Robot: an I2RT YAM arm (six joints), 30 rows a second.
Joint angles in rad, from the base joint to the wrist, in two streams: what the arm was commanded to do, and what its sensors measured. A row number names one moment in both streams.
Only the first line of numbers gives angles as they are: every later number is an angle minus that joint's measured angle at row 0.
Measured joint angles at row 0:
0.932 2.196 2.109 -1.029 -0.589 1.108
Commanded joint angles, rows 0 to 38:
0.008 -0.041 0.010 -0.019 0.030 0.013
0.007 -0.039 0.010 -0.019 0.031 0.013
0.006 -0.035 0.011 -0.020 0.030 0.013
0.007 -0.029 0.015 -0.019 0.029 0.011
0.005 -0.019 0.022 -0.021 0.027 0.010
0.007 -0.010 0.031 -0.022 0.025 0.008
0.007 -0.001 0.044 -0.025 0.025 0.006
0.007 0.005 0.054 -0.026 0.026 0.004
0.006 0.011 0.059 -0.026 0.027 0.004
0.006 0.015 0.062 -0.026 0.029 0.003
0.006 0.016 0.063 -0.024 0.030 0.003
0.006 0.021 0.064 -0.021 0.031 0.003
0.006 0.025 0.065 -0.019 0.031 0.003
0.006 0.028 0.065 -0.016 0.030 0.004
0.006 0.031 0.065 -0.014 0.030 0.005
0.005 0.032 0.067 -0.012 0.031 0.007
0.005 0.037 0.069 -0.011 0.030 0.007
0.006 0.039 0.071 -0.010 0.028 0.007
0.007 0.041 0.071 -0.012 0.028 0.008
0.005 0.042 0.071 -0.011 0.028 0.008
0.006 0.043 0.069 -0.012 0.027 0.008
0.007 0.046 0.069 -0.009 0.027 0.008
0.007 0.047 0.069 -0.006 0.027 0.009
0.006 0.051 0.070 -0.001 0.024 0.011
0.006 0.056 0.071 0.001 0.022 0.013
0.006 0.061 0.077 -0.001 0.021 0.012
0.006 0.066 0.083 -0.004 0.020 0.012
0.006 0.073 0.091 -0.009 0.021 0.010
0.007 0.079 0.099 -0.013 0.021 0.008
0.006 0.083 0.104 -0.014 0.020 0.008
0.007 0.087 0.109 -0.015 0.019 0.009
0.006 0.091 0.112 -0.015 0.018 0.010
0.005 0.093 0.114 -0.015 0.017 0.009
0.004 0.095 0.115 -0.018 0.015 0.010
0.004 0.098 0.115 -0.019 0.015 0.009
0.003 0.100 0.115 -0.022 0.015 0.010
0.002 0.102 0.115 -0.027 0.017 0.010
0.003 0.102 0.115 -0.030 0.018 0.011
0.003 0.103 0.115 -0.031 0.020 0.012
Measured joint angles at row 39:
0.002 0.090 0.080 -0.023 0.012 0.003
